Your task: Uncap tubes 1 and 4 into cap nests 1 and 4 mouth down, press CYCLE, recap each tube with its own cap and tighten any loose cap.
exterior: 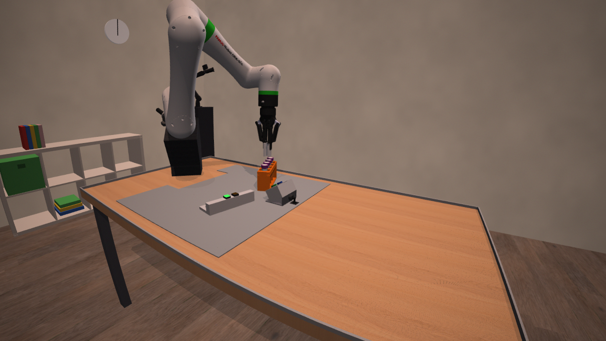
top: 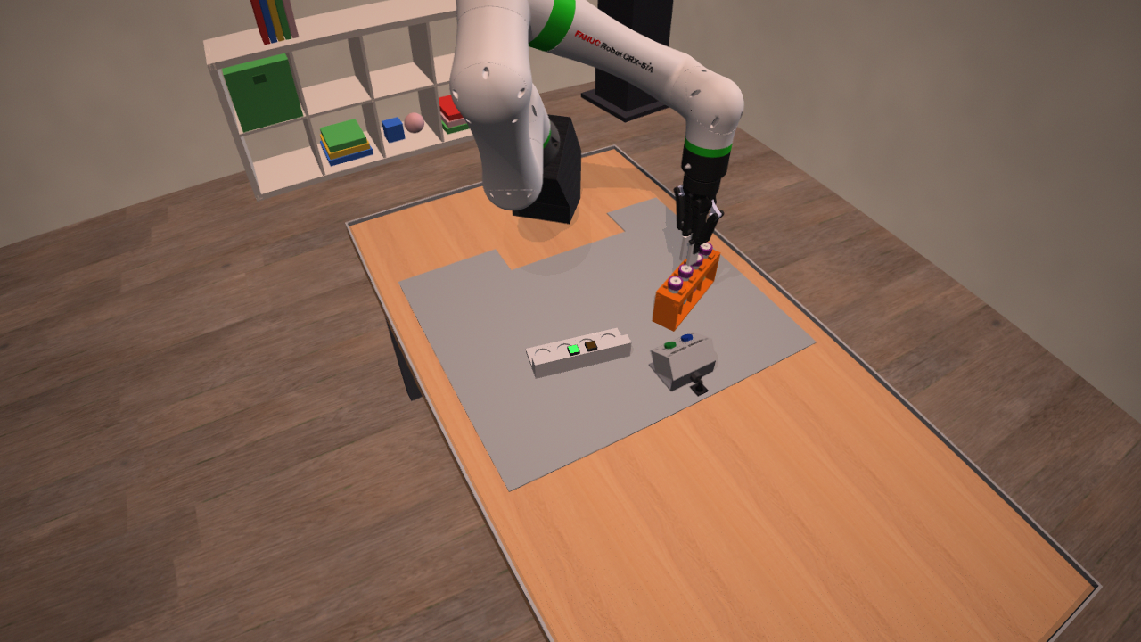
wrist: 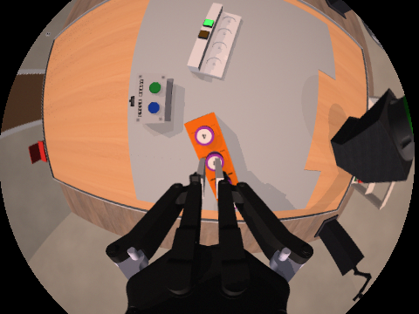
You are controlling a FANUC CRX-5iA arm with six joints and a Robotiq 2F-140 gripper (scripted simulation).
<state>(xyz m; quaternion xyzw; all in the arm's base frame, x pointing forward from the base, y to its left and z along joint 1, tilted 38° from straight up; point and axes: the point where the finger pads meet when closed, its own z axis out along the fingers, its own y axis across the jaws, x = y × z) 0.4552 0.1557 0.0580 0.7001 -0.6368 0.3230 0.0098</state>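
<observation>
My gripper is now 11 cm short of the green key, 15 cm to the left of it and 12 cm above it. The rest, counted from my hand: small grey desk: 13 cm ahead, 13 cm to the right, 13 cm below; then table edge: 16 cm ahead, 26 cm to the left, 18 cm below; then blue key: 12 cm ahead, 10 cm to the right, 12 cm below.
</observation>
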